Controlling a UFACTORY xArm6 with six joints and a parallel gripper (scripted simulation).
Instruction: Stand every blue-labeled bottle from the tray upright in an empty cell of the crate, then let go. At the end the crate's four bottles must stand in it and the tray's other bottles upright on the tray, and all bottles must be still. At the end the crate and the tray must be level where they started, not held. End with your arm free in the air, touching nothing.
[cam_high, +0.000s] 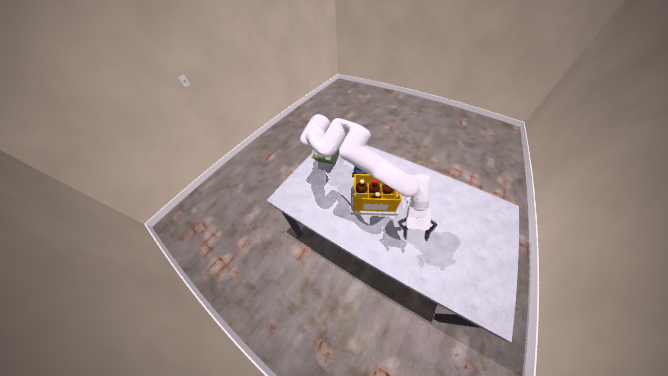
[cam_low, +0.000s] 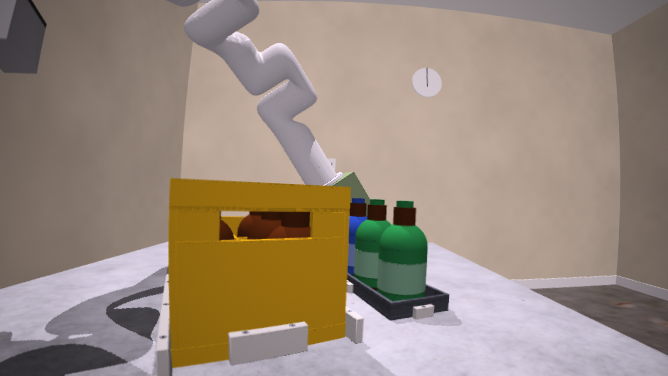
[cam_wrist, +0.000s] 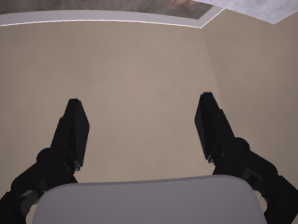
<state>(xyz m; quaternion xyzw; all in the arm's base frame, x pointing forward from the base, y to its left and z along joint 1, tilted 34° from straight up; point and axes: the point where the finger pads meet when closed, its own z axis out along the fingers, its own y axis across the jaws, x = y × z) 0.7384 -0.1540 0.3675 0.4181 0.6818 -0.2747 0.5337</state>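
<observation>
My gripper is now 50 cm past the blue-labeled bottle, 41 cm to the right of it and 18 cm above it. The rest, counted from my hand: dark tray: 44 cm to the left, 42 cm behind, 25 cm below; then yellow crate: 29 cm behind, 23 cm to the left, 18 cm below.
</observation>
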